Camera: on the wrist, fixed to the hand. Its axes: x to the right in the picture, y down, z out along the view.
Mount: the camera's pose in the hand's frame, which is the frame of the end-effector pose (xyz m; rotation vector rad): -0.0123 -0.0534 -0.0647 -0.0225 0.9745 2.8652
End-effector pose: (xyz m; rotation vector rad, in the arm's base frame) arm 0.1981 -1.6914 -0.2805 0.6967 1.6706 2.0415
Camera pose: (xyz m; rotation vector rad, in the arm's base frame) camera 0.1683 -1.7384 -0.3445 -0.7188 0.2952 -0.6707
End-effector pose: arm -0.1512 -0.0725 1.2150 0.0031 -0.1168 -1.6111
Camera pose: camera -0.1990 -0.0629 1.1457 0.3892 0.4901 1.3433
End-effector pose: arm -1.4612 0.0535 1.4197 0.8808 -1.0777 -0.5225
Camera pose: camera -1.4048 0.0556 1.3564 -0.9231 -0.4215 2.0165
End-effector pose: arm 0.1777 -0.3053 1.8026 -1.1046 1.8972 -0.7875
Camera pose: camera 0.1477 -0.3093 1.8818 2.3392 1.7527 0.6605
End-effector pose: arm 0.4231 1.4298 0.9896 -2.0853 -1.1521 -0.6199
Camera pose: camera 0.3654 1.3958 1.0416 -0.9939 2.1414 0.1059
